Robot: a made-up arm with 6 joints.
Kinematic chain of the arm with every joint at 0, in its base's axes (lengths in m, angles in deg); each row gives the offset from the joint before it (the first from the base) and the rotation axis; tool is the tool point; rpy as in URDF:
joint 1: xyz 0 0 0.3 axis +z
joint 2: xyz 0 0 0 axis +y
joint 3: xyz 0.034 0 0.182 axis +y
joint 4: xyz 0.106 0 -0.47 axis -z
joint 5: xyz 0 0 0 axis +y
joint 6: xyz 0.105 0 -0.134 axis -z
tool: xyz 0 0 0 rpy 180 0 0
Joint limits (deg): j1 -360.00..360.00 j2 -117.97..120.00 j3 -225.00..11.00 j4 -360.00..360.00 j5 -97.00..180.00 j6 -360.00..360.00
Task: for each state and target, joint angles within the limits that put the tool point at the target. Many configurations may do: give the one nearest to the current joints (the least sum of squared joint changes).
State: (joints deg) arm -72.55 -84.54 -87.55 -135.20 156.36 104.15
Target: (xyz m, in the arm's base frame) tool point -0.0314 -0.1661 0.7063
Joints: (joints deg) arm -64.38 -59.93 -48.98 -126.69 170.90 104.15
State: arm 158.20 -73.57 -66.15 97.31 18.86 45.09
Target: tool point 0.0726 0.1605 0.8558
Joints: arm 120.99 -81.22 -60.38 95.66 -20.70 45.09
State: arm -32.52 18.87 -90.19 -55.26 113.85 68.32
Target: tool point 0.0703 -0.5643 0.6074
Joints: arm -67.79 4.74 -105.24 -64.60 112.70 68.32
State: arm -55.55 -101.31 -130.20 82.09 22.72 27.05
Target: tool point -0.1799 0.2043 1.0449
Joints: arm -55.24 -64.30 -116.67 81.87 27.38 27.05
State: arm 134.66 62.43 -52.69 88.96 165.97 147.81
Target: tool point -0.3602 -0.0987 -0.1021
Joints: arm 169.04 69.74 -72.32 99.18 138.35 147.81
